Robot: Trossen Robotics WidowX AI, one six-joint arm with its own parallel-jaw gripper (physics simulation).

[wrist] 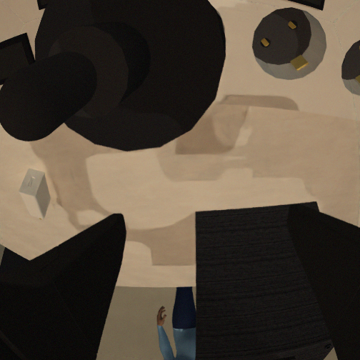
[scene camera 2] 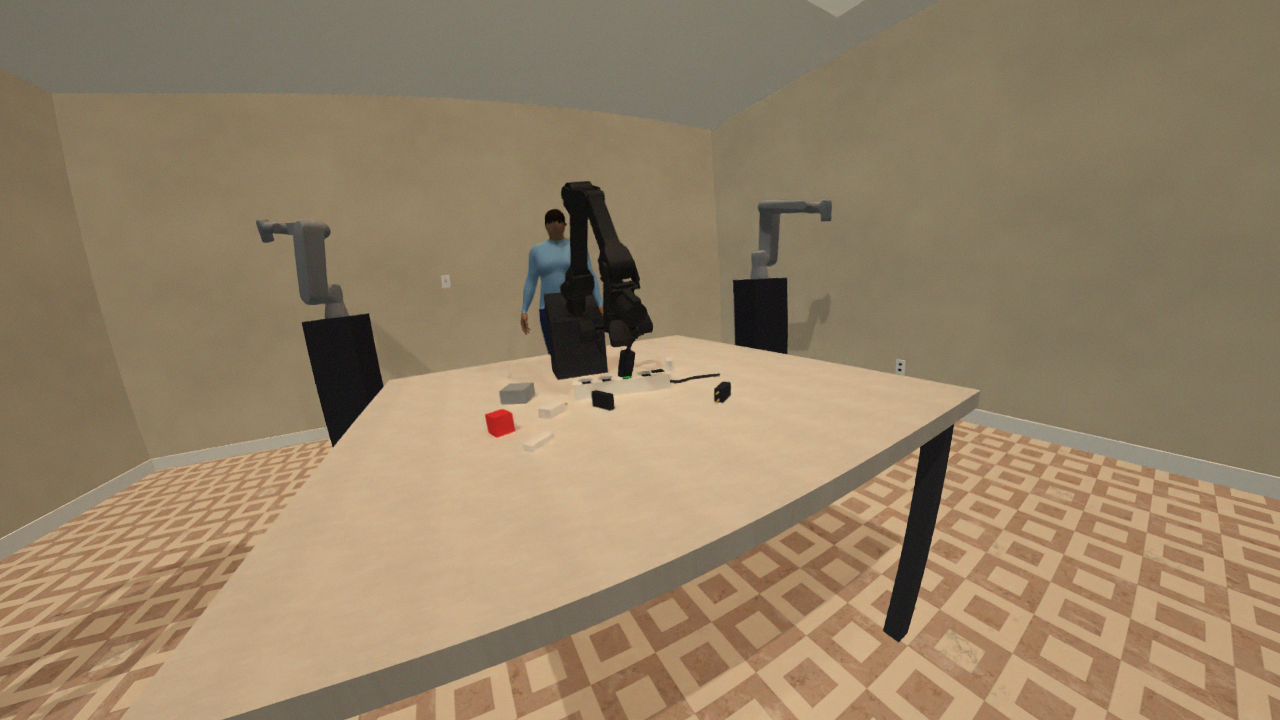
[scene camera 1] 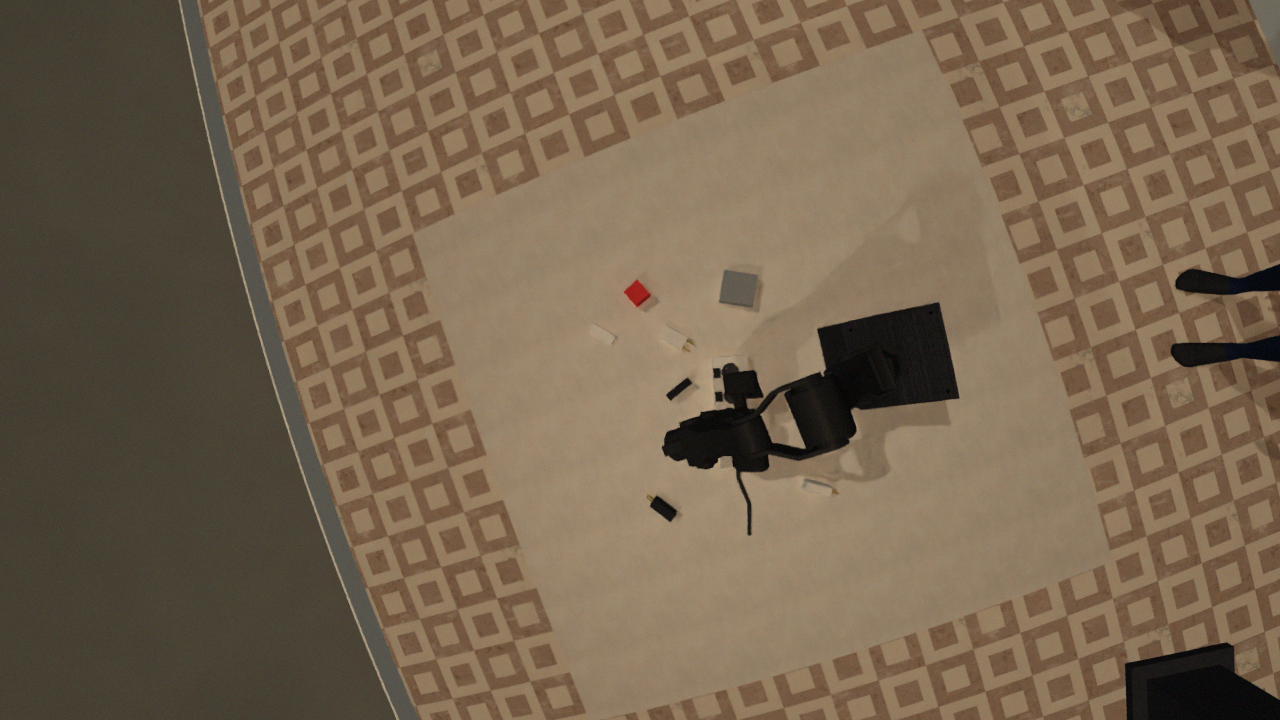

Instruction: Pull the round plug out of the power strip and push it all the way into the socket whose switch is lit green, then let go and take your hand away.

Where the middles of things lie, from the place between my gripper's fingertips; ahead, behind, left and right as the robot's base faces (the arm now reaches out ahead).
I see the round black plug [wrist: 129,82] 6 cm ahead of my hand, 1 cm to the left of it and 2 cm below it. Round my hand: grey block [scene camera 1: 738,288]: 27 cm to the right, 8 cm below.
